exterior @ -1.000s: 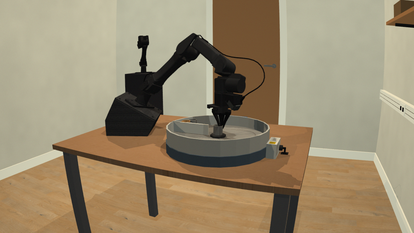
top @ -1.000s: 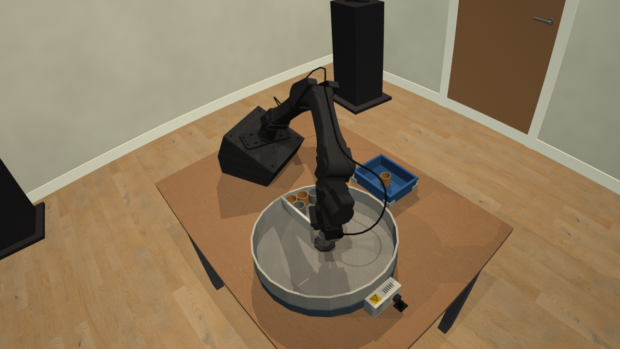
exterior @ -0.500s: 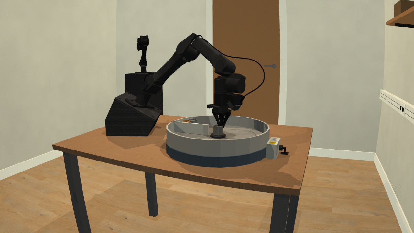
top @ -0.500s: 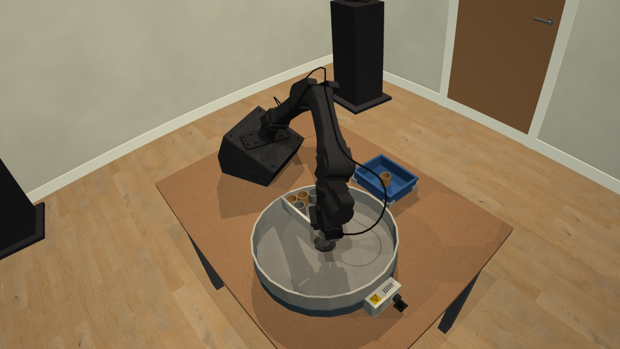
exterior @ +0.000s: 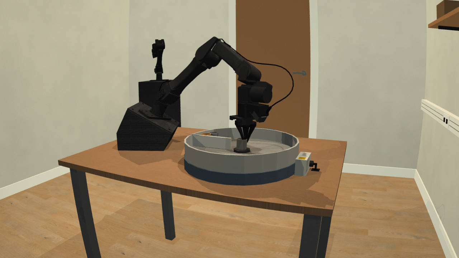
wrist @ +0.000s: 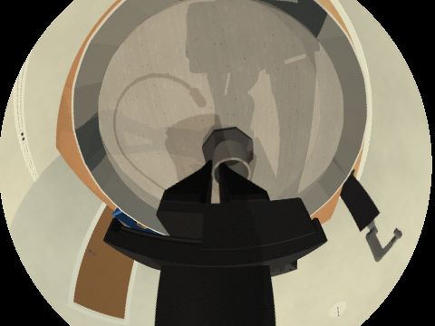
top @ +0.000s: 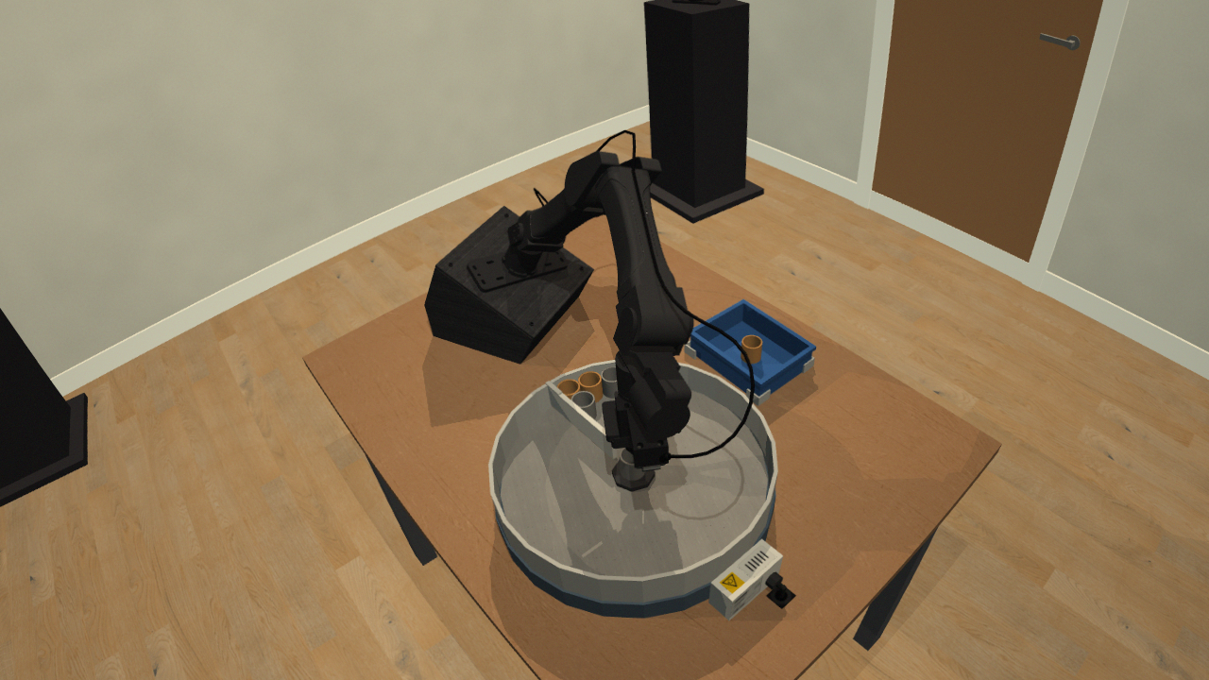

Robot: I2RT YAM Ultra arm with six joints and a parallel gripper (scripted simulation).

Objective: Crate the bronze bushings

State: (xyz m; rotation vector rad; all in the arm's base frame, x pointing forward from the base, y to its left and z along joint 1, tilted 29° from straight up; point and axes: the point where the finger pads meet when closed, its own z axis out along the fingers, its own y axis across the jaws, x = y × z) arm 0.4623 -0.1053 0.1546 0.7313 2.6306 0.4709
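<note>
Right now the grey turntable is 10 mm behind my hand, 10 mm to the right of it and 40 mm below it. The rest, counted from my hand: blue crate: 130 mm behind, 340 mm to the left, 70 mm below.
</note>
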